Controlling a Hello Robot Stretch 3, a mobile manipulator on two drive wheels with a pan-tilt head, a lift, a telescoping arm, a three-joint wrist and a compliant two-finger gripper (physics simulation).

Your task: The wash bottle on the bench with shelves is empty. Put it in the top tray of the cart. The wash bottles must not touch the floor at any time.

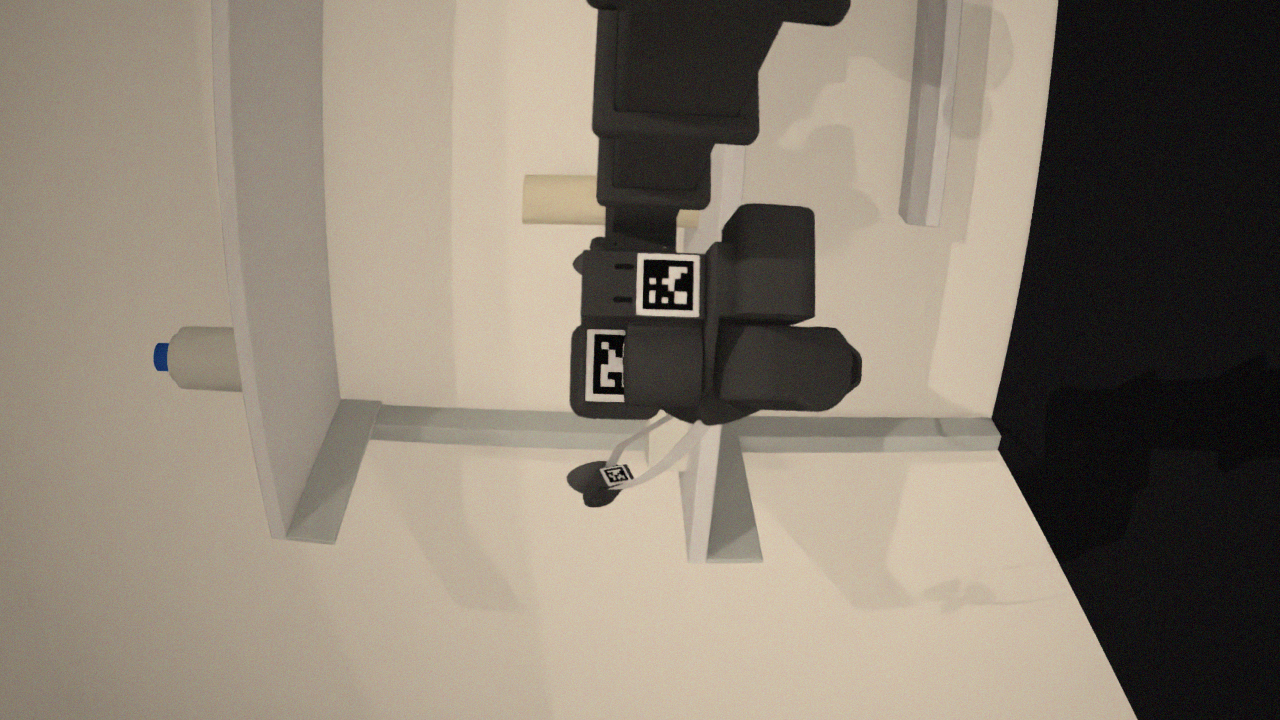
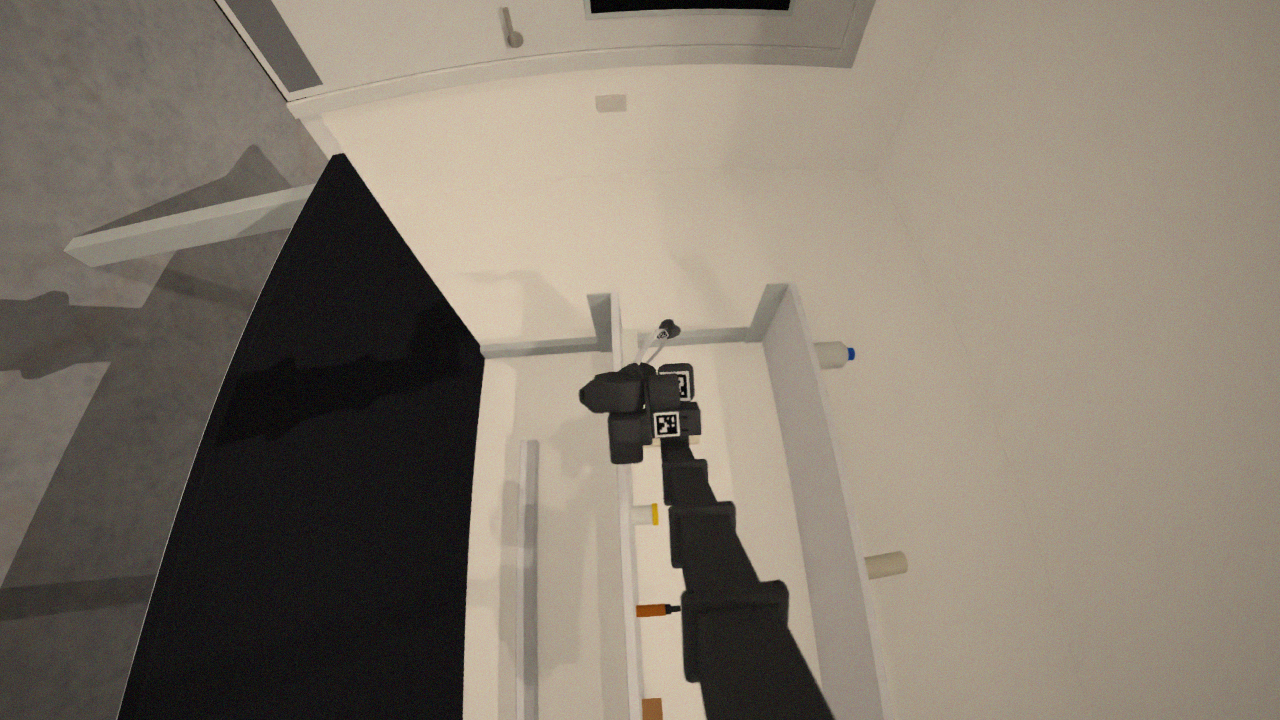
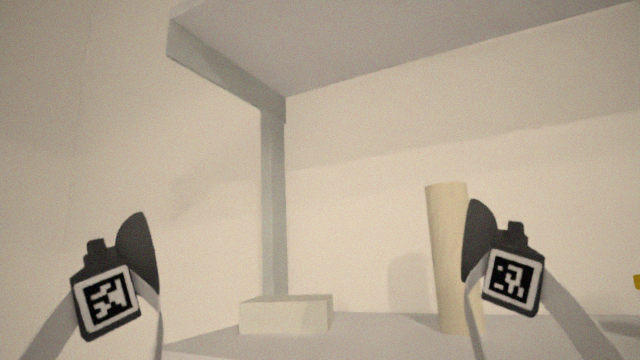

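Places are measured from the robot's base along level axes (x right, y back, z down), in metres.
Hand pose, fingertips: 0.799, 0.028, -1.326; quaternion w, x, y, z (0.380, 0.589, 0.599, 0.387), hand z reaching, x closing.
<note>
Things, the pixels of their centre, and the offset from my fingertips, as dx, dy, dz. "pt": a spot on its surface instead. Level surfaces: height alone.
- whitish bottle with a blue cap, body centre: (image 1: 218, 358) (image 2: 823, 355) +0.303, +0.015, -0.439
- orange bottle with a black top, body centre: (image 2: 658, 610) -0.020, +0.492, +0.061
- cream cylinder at the middle of its body: (image 1: 610, 200) (image 2: 663, 436) +0.246, +0.186, +0.018
- yellow-lidded jar at the middle of its body: (image 2: 644, 515) +0.123, +0.338, +0.077
- brown box at a spot on its surface: (image 2: 652, 708) pt -0.117, +0.661, +0.086
- black bench top at its surface level: dz +0.564
A whitish bottle with a blue cap (image 1: 204, 358) (image 2: 832, 354) stands upright on the upper shelf (image 1: 277, 223) (image 2: 810, 447) (image 3: 375, 40), near its end. An orange bottle with a black top (image 2: 652, 610) stands on the lower shelf (image 1: 699, 519) (image 2: 627, 555) (image 3: 390, 342). I cannot tell for certain which is the wash bottle. My gripper (image 1: 599, 483) (image 2: 669, 329) (image 3: 310, 234) is open, its fingers wide apart with nothing between them. It is at a height between the two shelves, near their end, below the blue-capped bottle's level. The cart does not show.
On the lower shelf are a cream cylinder (image 1: 556, 198) (image 3: 447, 250) behind the right finger, a low cream box (image 3: 285, 316), a yellow-lidded jar (image 2: 644, 514) and a brown box (image 2: 652, 708). Another cylinder (image 2: 887, 565) stands on the upper shelf. The black bench top (image 2: 358, 501) lies below.
</note>
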